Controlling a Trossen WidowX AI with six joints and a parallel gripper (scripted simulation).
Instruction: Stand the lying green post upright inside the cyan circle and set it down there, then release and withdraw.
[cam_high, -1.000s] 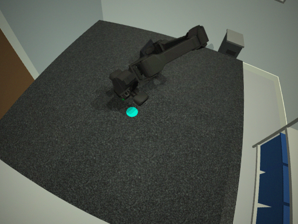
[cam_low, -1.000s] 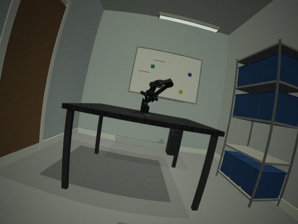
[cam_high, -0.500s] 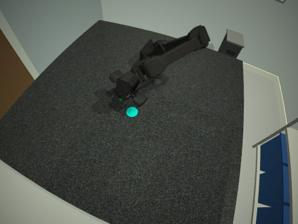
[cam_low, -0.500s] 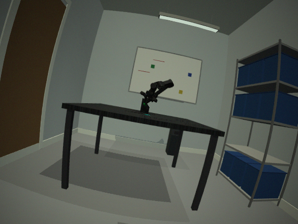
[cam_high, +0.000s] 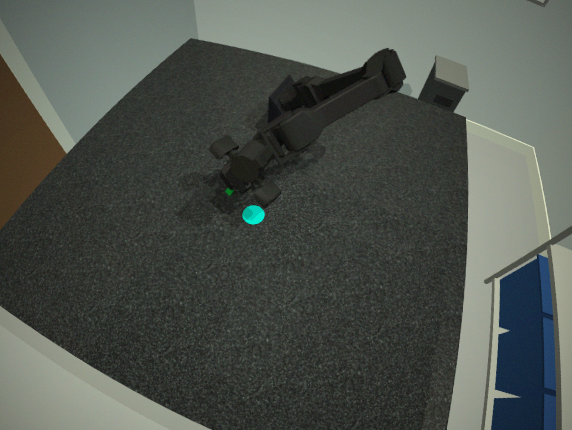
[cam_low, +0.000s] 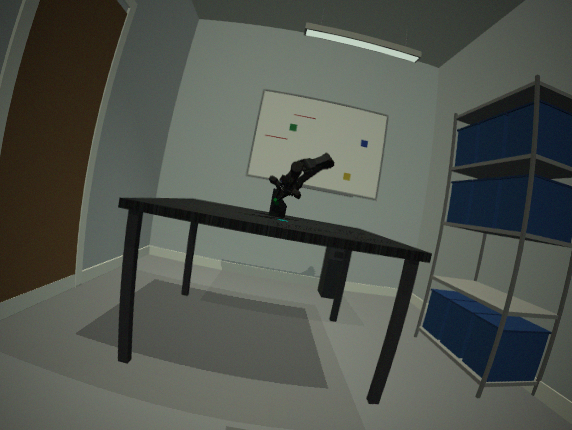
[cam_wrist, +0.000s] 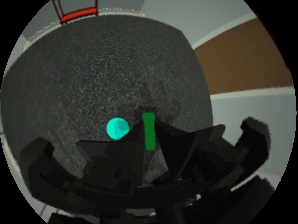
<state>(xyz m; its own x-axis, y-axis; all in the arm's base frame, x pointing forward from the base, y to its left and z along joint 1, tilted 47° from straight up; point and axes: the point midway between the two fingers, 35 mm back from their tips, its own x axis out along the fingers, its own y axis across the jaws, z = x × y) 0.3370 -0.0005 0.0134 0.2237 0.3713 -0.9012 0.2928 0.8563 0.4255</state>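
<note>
Right now my gripper tip is 100 mm above the cyan circle, 50 mm to the right of it and 10 mm past it. Also, from my gripper tip: green post: 20 mm behind, 10 mm below.
</note>
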